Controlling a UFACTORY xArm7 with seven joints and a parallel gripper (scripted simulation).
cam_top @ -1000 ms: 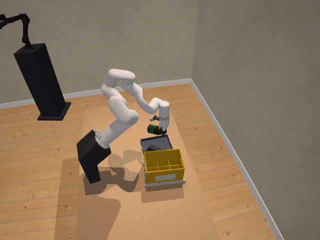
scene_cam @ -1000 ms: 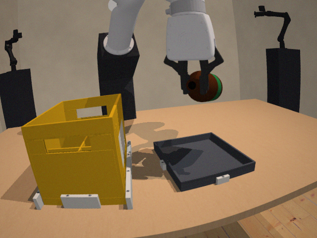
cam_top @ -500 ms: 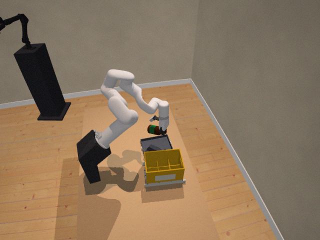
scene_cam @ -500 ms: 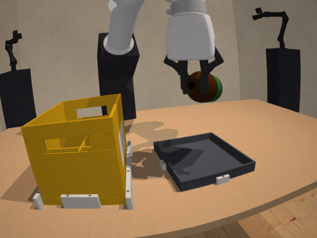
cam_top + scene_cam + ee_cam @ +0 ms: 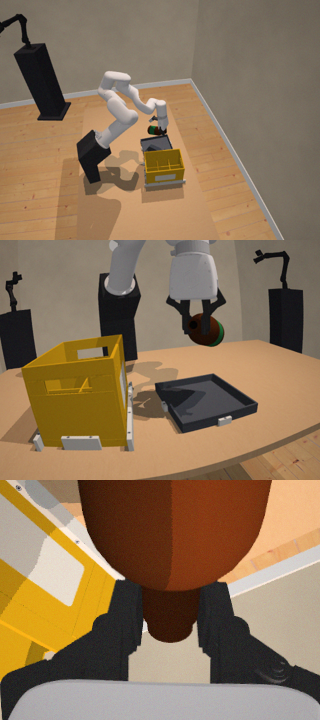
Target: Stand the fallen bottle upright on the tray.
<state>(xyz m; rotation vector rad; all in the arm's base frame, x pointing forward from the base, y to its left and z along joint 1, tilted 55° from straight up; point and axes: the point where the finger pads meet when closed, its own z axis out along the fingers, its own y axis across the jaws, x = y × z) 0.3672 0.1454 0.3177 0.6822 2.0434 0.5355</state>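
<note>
My hand is 50 mm past the bottle, 20 mm to the right of it and 20 mm above it. Also, from my hand: yellow crate 260 mm to the right, 120 mm below; tray 190 mm below, 60 mm behind, 20 mm to the left.
</note>
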